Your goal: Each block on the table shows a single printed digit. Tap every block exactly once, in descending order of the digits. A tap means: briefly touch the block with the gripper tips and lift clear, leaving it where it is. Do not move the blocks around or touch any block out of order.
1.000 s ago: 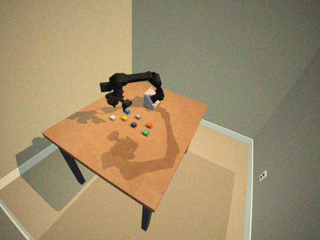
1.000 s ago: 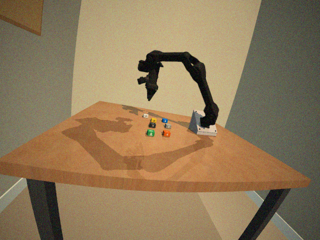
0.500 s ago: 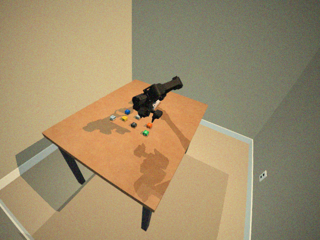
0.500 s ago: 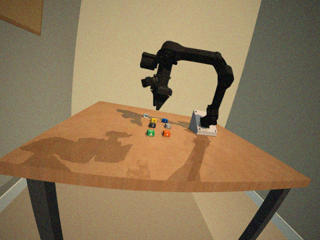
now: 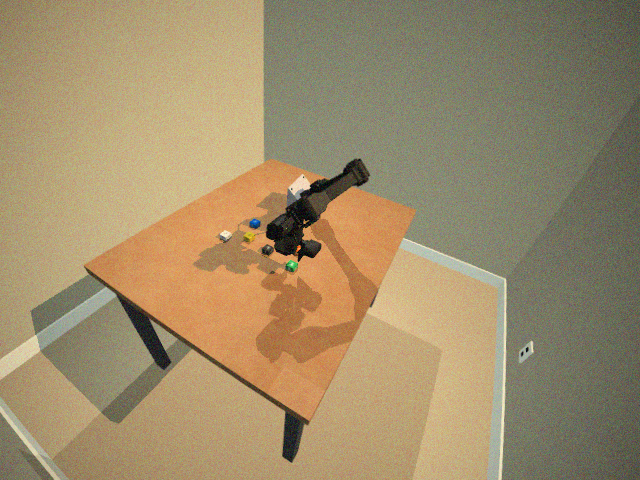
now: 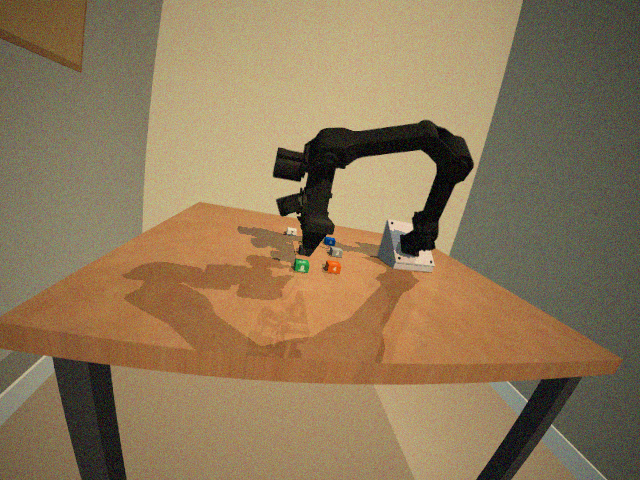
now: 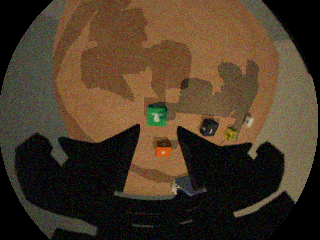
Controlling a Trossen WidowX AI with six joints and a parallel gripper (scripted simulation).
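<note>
My gripper tip is now 30 mm above the green block. From my gripper tip the other things lie so: black block: 20 mm behind, 120 mm to the right, 30 mm below; then orange block: 80 mm behind, 20 mm to the right, 30 mm below; then grey block: 120 mm behind, 150 mm to the right, 30 mm below.
</note>
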